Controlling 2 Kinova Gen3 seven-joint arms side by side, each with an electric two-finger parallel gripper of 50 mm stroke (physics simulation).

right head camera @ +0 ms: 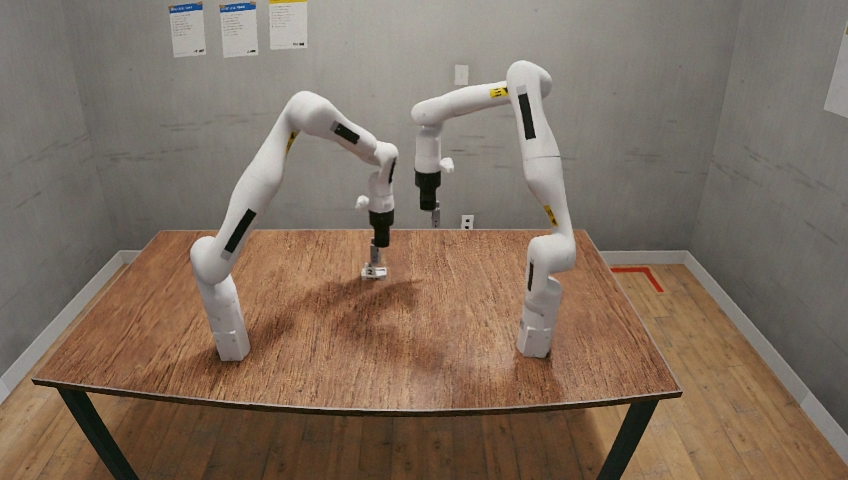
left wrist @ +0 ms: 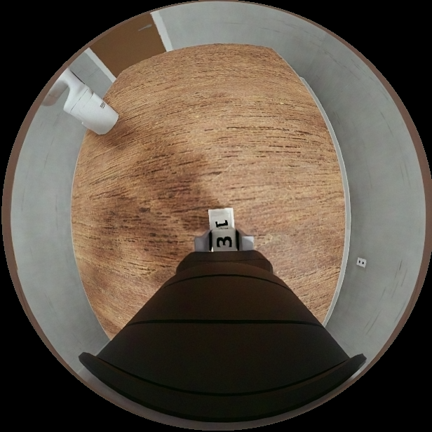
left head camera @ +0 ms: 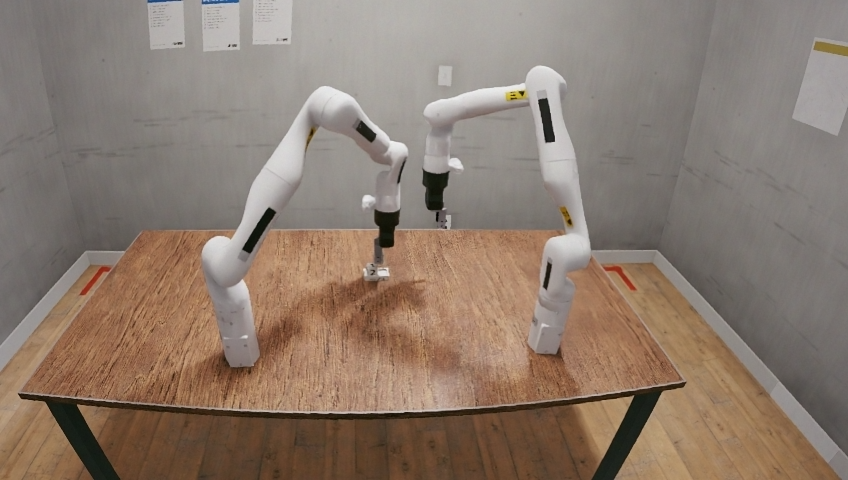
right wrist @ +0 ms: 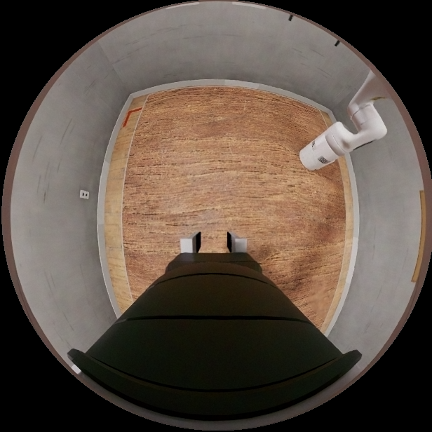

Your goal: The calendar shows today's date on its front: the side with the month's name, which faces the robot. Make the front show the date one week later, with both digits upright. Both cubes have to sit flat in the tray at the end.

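The tray (left head camera: 386,276) (right head camera: 381,275) (left wrist: 213,213) lies mid-table. One cube (left head camera: 372,272) (right head camera: 370,271) (left wrist: 221,223) sits in its left half; its front reads like a 2, and its top shows a 1 in the left wrist view. My left gripper (left head camera: 378,262) (right head camera: 374,262) points down, shut on the other cube (left wrist: 224,242), whose camera-side face shows a 3 lying sideways. It is low at the tray; whether this cube touches it I cannot tell. The month's name is too small to read. My right gripper (right head camera: 436,221) (right wrist: 213,238) is open and empty, high beyond the table's far side.
The wooden table (left head camera: 476,333) (right head camera: 476,333) carries both arm bases, the left arm's (left head camera: 239,350) (right head camera: 233,346) and the right arm's (left head camera: 546,339) (right head camera: 535,342). The left forearm and wrist stand over the tray, and the right arm reaches over the table's right half.
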